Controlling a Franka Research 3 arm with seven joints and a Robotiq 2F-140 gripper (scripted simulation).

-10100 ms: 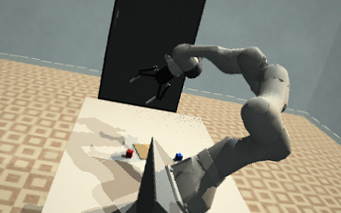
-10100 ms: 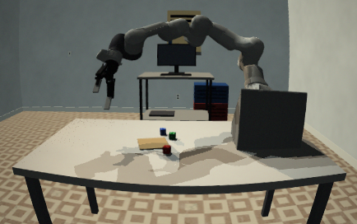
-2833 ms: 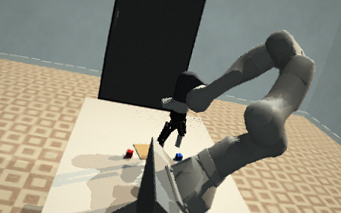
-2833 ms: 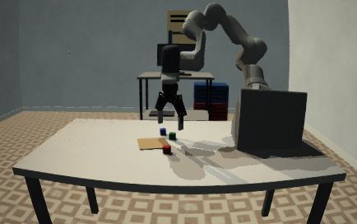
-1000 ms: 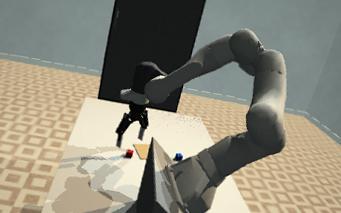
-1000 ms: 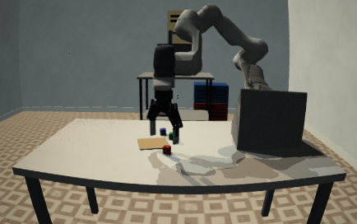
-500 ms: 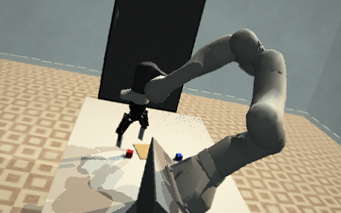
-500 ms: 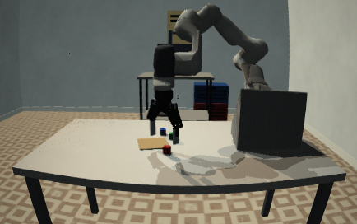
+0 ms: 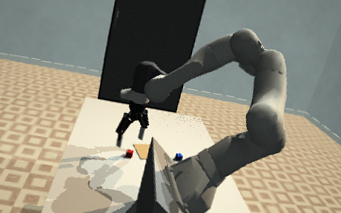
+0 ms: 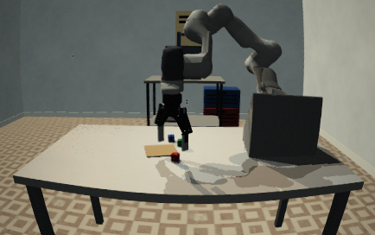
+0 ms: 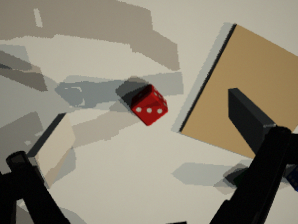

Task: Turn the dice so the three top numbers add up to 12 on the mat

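Now: the blue die 2 cm ahead of my hand, 26 cm to the right of it and 6 cm below it. From my hand the other things lie so: red die 1 cm behind, 1 cm to the right, 6 cm below; green die 3 cm behind, 19 cm to the right, 6 cm below; tan mat 6 cm ahead, 12 cm to the right, 8 cm below.
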